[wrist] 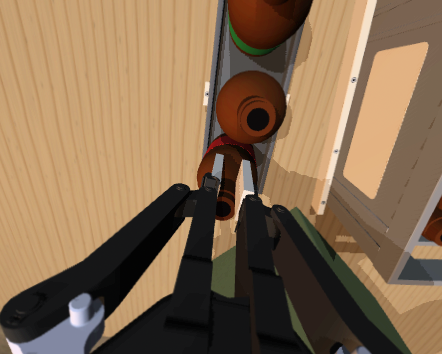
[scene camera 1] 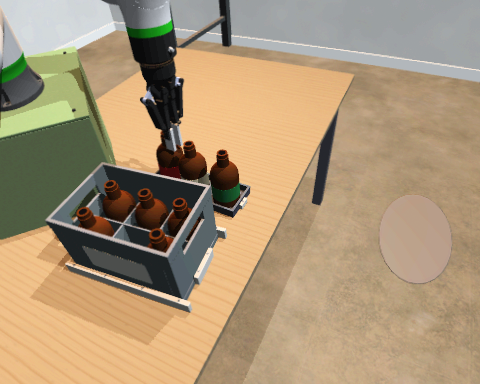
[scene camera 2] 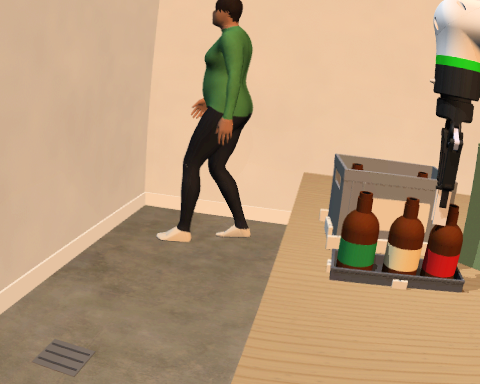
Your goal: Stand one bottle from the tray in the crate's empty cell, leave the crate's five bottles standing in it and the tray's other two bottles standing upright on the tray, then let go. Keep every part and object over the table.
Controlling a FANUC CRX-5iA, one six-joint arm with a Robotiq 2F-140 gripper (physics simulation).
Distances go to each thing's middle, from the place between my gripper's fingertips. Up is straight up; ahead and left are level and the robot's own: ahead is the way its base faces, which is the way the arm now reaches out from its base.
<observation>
Right now the red-label bottle (scene camera 1: 168, 160) is 2 cm behind my hand and 4 cm below it.
</observation>
